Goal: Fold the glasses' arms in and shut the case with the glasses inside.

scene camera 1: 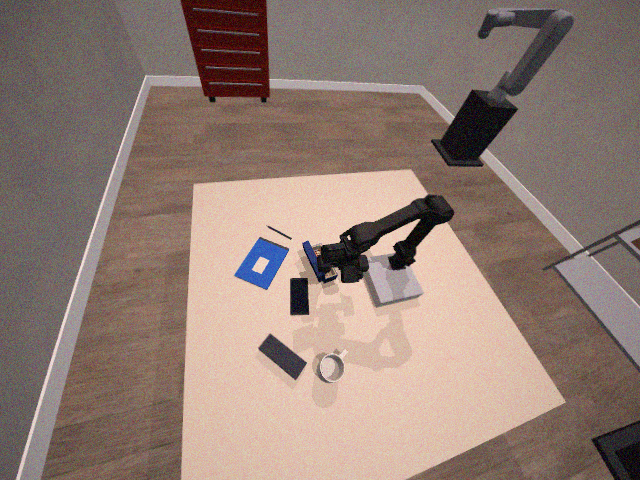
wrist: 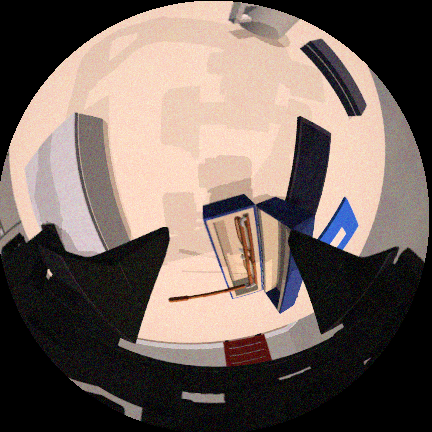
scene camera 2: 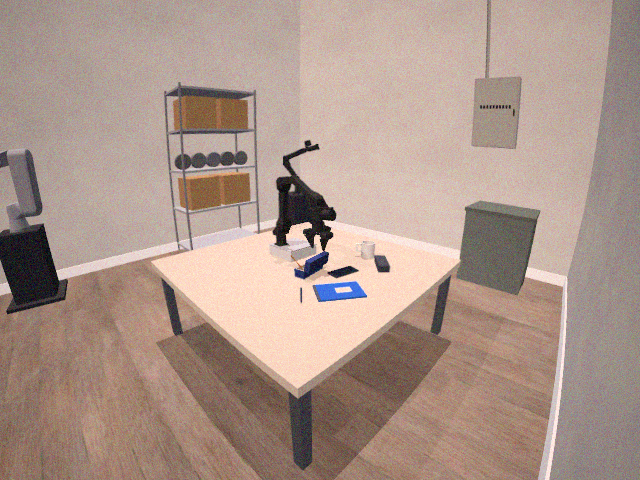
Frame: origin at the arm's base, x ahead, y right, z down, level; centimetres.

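Seen in the pictures: gripper, fingertip midpoint: (scene camera 1: 336,272) (wrist: 232,235) (scene camera 2: 317,249); arm's base, link origin: (scene camera 1: 396,262) (wrist: 53,240) (scene camera 2: 281,244).
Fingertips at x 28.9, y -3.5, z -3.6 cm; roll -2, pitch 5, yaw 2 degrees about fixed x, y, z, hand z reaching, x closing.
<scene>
Pixels of each thing's top centre, then the offset from my fingertips to it. "spot": a spot on its surface instead.
- black phone, top centre: (wrist: 312,170) (scene camera 1: 299,295) (scene camera 2: 343,270) dx +14.4, dy -4.5, dz +8.7 cm
- blue booklet, top centre: (wrist: 330,248) (scene camera 1: 263,261) (scene camera 2: 338,290) dx +28.0, dy +12.2, dz +8.7 cm
- pen, top centre: (scene camera 2: 301,294) (scene camera 1: 278,231) dx +20.6, dy +27.3, dz +8.5 cm
- dark block, top centre: (scene camera 1: 282,355) (scene camera 2: 382,260) dx +22.6, dy -25.5, dz +6.0 cm
- white mug, surface spot: (scene camera 1: 330,367) spot: dx +6.8, dy -31.3, dz +8.6 cm
The dark blue case (scene camera 1: 329,276) (scene camera 2: 300,273) (wrist: 229,206) stands open on the table, its lid (scene camera 1: 310,257) (scene camera 2: 316,264) (wrist: 291,214) raised on the side toward the blue booklet. The brown glasses (wrist: 251,255) lie in the case base. In the wrist view one arm looks folded along the frame. The other arm (wrist: 207,292) (scene camera 2: 296,261) sticks out over the case edge, away from the lid. My gripper (scene camera 1: 322,259) (scene camera 2: 318,248) (wrist: 232,235) is open and empty above the case, fingers wide apart. In scene camera 1 it hides much of the case.
A black phone (scene camera 1: 299,296) (scene camera 2: 343,271) (wrist: 310,167) lies near the lid, with the blue booklet (scene camera 1: 273,271) (scene camera 2: 329,295) (wrist: 346,214) and a pen (scene camera 1: 279,232) (scene camera 2: 301,295) beyond. A dark block (scene camera 1: 282,356) (scene camera 2: 382,263) and a white mug (scene camera 1: 330,367) (scene camera 2: 367,250) stand farther off.
</scene>
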